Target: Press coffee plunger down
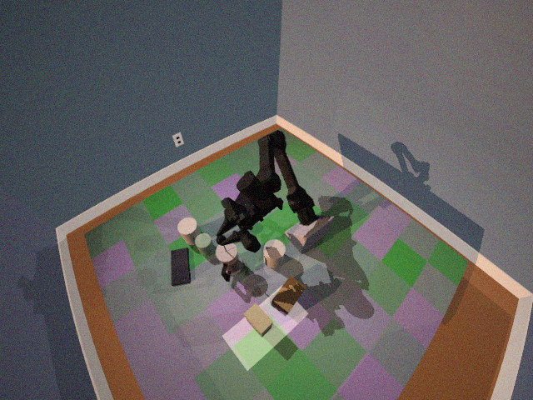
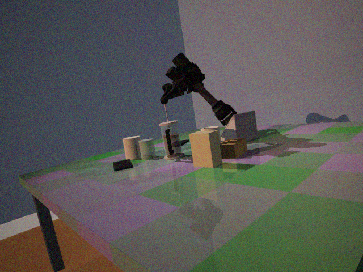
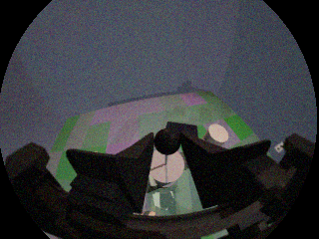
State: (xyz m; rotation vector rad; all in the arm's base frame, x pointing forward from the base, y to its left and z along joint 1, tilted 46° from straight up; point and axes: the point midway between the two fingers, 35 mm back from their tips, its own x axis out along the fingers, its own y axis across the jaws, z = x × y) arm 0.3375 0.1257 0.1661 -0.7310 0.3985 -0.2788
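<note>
The coffee press is 10 mm to the left of my gripper tip and 120 mm below it. The rest, counted from my gripper tip: brown box 120 mm behind, 220 mm to the left, 210 mm below.
</note>
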